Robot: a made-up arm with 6 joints.
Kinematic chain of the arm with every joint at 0, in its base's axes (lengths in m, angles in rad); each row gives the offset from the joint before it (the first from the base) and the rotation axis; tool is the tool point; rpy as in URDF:
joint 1: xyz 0 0 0.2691 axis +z
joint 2: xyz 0 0 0 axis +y
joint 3: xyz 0.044 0 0.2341 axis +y
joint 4: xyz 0.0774 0 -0.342 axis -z
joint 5: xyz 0 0 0 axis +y
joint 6: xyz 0.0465 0 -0.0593 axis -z
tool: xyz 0 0 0 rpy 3.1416 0 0
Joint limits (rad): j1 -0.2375..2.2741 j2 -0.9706..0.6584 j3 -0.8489..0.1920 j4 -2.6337..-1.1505 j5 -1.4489..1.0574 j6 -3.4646..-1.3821
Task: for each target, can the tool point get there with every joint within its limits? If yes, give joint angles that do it. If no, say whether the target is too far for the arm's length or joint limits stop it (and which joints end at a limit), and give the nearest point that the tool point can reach.
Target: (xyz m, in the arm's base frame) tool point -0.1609 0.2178 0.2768
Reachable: yes | joints 2.0416 -0.2996 -0.5437 -2.4398 -0.4964 -1.8027
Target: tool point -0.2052 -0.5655 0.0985
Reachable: no: joint limits stop it (at a limit: joint 2, joint 3, joint 4) | nearest point -0.0348 -0.0958 0.1355 | short by 0.501 m
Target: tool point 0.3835 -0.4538 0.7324
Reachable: no: too far | nearest point 0.2838 -0.0946 0.5571 | short by 0.412 m
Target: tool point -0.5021 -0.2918 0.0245
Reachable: no: joint limits stop it (at a limit: joint 2, joint 3, joint 4) | nearest point -0.0869 -0.0505 0.1259 | short by 0.491 m
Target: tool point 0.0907 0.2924 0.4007
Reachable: yes | joints 1.0234 -0.3637 -0.6641 -1.4413 -0.8871 -2.6603
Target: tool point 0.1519 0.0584 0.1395
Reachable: yes | joints 0.0687 0.4622 -0.4241 -2.4116 -1.2176 -1.5635
